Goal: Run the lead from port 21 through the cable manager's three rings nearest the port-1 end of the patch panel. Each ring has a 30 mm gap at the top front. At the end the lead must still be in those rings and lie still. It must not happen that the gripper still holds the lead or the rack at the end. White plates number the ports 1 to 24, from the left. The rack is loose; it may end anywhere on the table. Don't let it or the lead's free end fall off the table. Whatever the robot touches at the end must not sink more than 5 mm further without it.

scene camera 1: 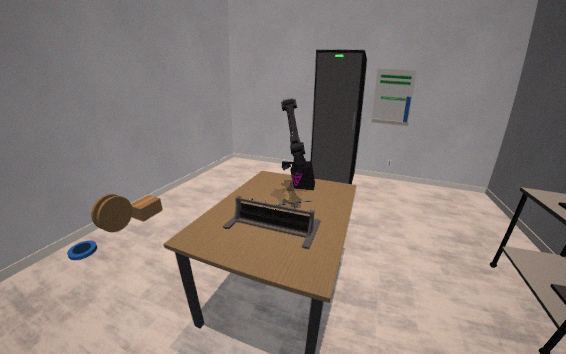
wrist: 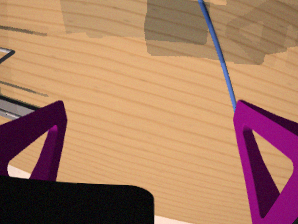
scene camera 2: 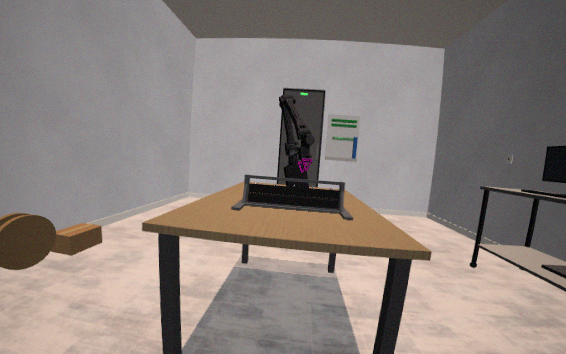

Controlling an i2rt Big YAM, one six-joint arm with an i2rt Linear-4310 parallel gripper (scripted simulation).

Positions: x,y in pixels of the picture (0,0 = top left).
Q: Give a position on a patch panel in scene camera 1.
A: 287,220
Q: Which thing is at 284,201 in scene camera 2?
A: A patch panel.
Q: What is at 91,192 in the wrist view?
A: The gripper.
